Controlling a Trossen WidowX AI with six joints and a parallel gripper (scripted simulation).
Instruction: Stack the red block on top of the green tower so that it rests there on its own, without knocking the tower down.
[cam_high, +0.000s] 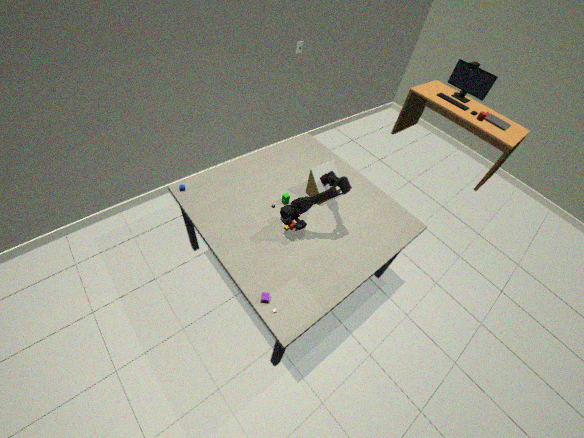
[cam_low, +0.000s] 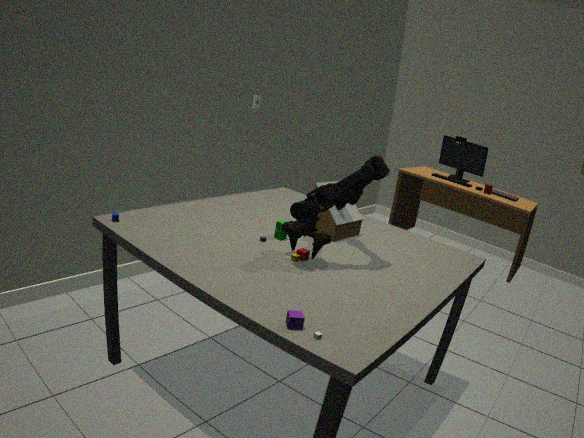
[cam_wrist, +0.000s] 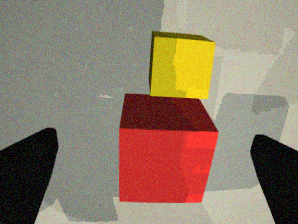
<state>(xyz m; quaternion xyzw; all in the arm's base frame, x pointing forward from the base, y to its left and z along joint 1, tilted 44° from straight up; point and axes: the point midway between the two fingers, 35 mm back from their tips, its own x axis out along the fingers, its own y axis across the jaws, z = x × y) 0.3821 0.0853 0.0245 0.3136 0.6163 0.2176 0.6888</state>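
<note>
Right now my gripper tip is right at the red block. The rest, counted from my gripper tip: yellow block: 30 mm ahead, 10 mm to the right, 10 mm below; purple block: 440 mm ahead, 260 mm to the left; dark block: 200 mm to the right, 30 mm behind, 10 mm below.
</note>
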